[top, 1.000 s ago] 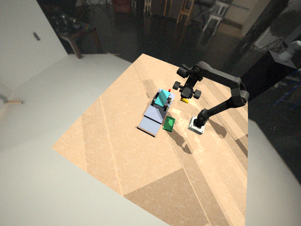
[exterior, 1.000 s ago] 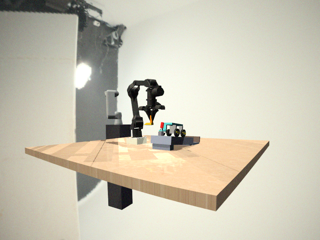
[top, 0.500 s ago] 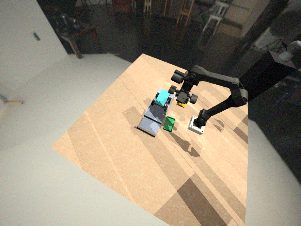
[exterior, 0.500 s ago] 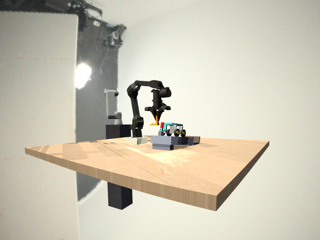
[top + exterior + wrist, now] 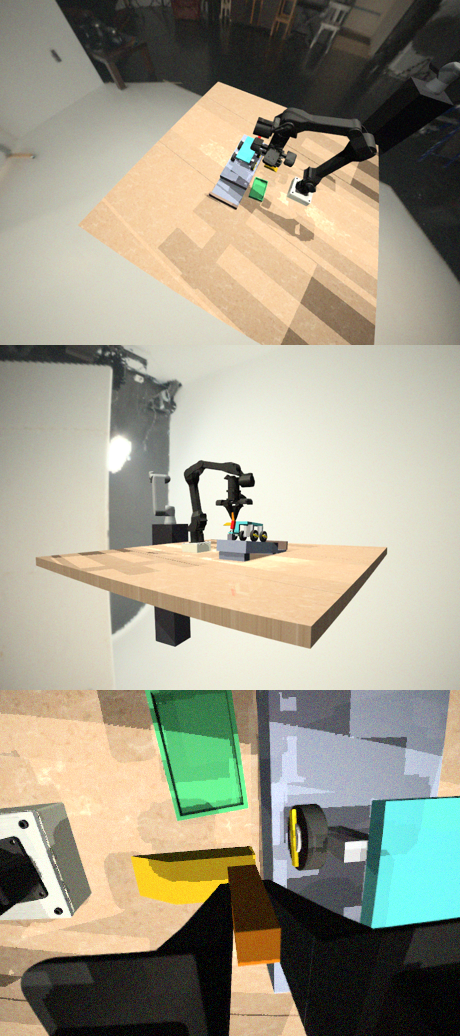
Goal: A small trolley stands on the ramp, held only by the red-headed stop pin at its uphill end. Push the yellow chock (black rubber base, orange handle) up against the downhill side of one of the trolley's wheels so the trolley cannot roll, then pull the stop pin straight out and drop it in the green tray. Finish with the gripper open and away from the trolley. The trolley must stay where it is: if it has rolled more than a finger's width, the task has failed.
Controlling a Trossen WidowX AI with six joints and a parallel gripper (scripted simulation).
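My gripper tip is 15 cm to the left of the red-headed stop pin, 7 cm short of it and 4 cm above it. The rest, counted from my gripper tip: yellow chock: 2 cm behind, 1 cm below; then green tray: 17 cm below, 7 cm to the left, 1 cm behind; then trolley: 10 cm ahead, 6 cm to the right, 6 cm below.
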